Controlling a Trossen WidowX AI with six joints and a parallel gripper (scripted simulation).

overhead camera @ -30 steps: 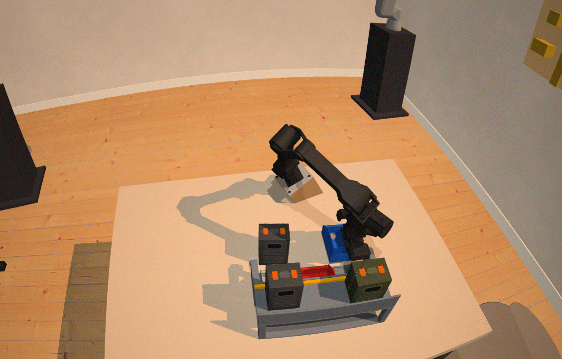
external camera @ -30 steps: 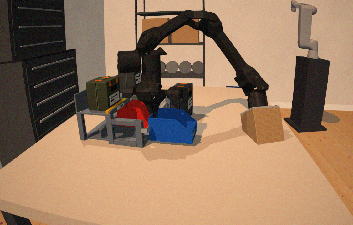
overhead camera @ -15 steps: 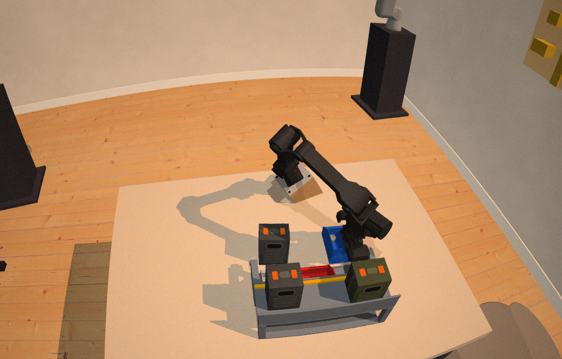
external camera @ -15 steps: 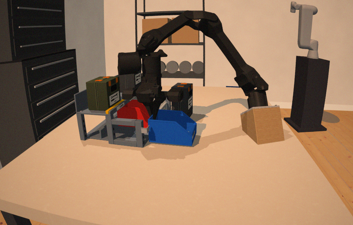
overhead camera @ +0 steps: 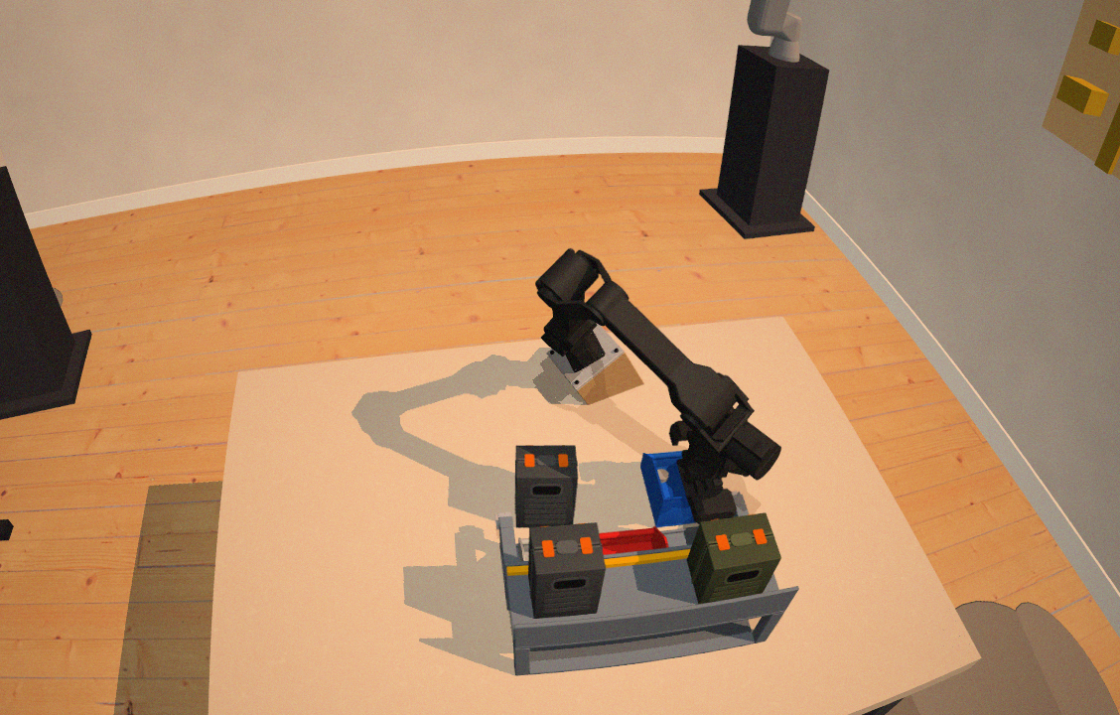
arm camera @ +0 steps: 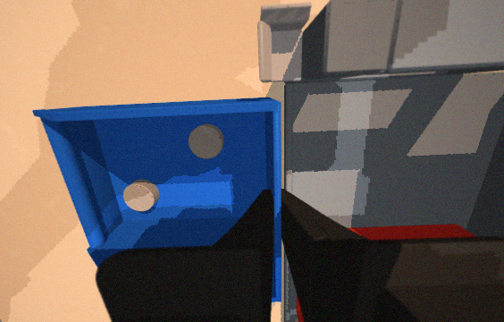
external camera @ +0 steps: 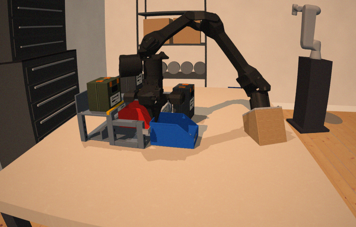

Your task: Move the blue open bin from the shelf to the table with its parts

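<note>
Now: the blue open bin 60 mm behind my hand, 50 mm below it and 10 mm to the left of it. The rest, counted from my hand: red bin 130 mm to the right, 70 mm ahead, 50 mm below; then yellow rail 140 mm to the right, 100 mm ahead, 10 mm above; then green case 170 mm ahead, 60 mm above, 40 mm to the right.
</note>
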